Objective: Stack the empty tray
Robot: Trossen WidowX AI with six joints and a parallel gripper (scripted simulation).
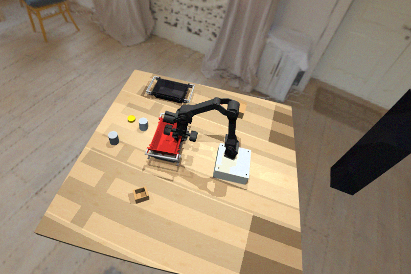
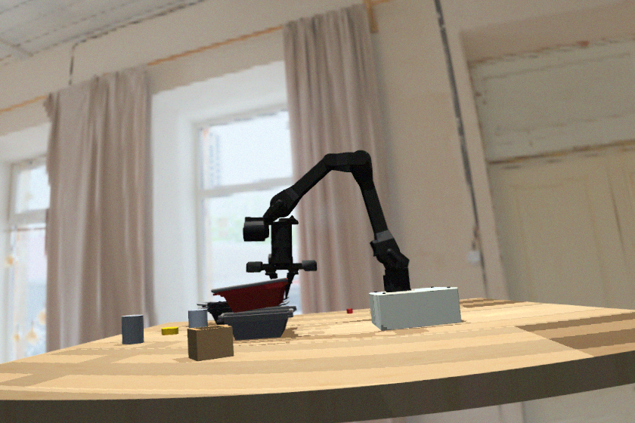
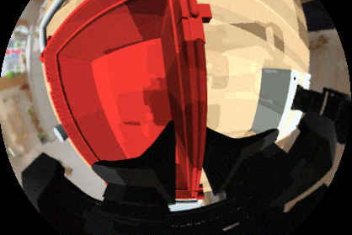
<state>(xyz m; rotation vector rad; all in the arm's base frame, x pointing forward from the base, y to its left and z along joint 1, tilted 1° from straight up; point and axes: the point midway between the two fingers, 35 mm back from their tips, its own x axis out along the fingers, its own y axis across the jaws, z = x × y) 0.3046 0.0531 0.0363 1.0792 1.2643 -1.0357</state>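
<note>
Right now my gripper tip is 60 mm short of the red tray, 30 mm below it and 10 mm to the right of it. Round my gripper tip: red cube: 520 mm to the right, 120 mm behind, 80 mm below; small box: 360 mm to the left, 70 mm below, 50 mm ahead; yellow disc: 380 mm ahead, 80 mm to the right, 80 mm below.
</note>
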